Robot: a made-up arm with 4 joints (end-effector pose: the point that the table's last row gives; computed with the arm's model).
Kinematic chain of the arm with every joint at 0, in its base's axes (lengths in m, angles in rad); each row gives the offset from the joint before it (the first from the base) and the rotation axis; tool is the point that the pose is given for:
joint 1: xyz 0 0 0.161 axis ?
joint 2: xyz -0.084 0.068 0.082 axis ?
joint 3: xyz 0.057 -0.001 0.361 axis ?
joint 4: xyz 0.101 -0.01 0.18 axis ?
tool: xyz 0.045 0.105 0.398
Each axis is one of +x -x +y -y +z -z.
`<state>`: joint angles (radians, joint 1 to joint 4).
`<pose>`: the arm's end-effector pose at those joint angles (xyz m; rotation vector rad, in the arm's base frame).
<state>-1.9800 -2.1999 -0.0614 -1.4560</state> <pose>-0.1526 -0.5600 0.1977 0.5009 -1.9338 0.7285</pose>
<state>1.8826 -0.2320 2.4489 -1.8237</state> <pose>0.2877 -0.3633 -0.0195 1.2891 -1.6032 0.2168</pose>
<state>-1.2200 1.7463 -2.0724 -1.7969</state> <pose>-0.2000 0.4197 -0.2002 2.6730 -0.1196 -1.2418</pose>
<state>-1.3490 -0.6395 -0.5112 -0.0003</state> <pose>-0.8924 -0.3693 0.4174 0.1975 -1.4341 0.8511</pose>
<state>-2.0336 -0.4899 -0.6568 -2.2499</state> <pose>-0.3295 0.2106 -0.0639 -1.3367 -2.0702 -1.7879</pose>
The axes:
joint 1: +y
joint 2: -x
joint 3: -z
joint 4: +x

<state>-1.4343 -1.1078 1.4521 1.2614</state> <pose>-0.3012 -0.6980 -0.1654 2.7065 -0.6320 -0.1234</pose>
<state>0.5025 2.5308 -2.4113 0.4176</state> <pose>-0.4513 0.4863 -0.4828 0.8433 -2.8563 -0.4978</pose>
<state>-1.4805 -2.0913 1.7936 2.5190</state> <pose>0.0837 -0.1386 -0.2267 -2.1475 -0.4001 0.6296</pose>
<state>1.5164 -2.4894 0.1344 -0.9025</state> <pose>-0.2605 -0.6331 -0.0203 1.2839 1.3022 -1.1875</pose>
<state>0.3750 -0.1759 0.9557 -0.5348</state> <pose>0.6006 -0.0347 0.8990 -0.5011 0.6794 -0.8364</pose>
